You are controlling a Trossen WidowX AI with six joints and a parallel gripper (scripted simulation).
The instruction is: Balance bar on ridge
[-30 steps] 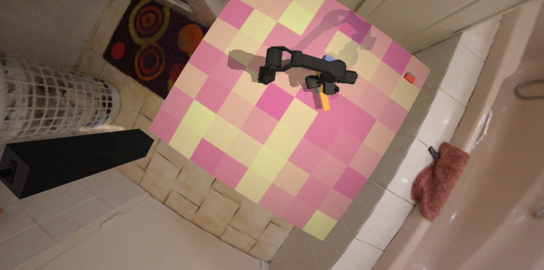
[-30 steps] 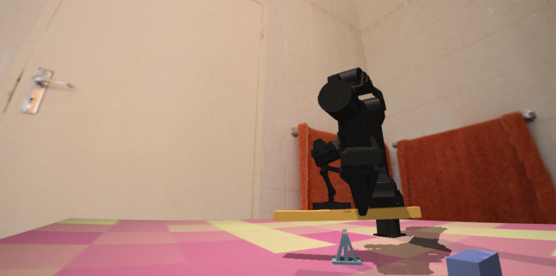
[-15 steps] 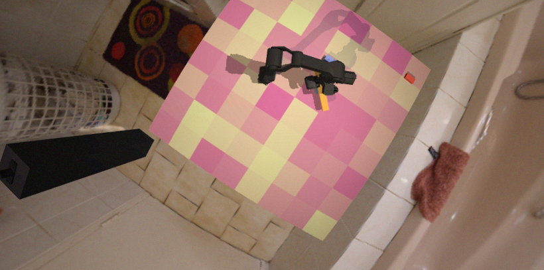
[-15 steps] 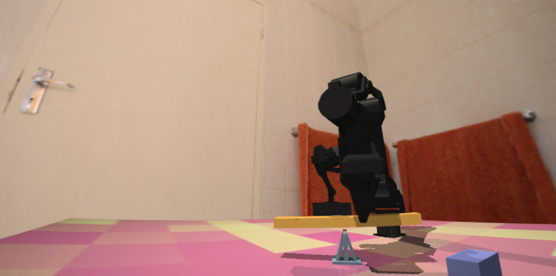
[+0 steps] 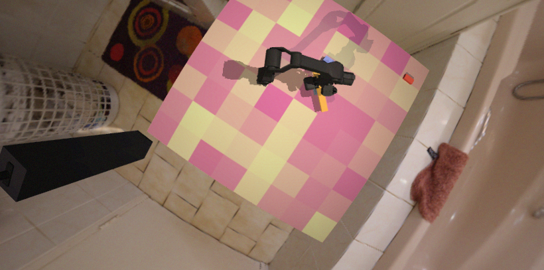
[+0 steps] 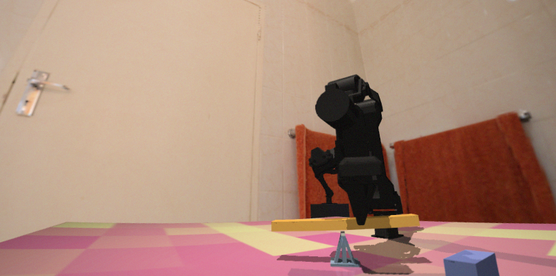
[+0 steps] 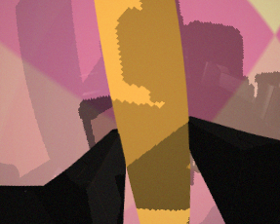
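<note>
Now: gripper tip 20 mm to the left of the bar and 20 mm short of it. From my gripper tip the other things lie so: blue cube: 150 mm to the left, 50 mm below, 10 mm behind; red block: 470 mm ahead, 370 mm to the left, 50 mm below.
</note>
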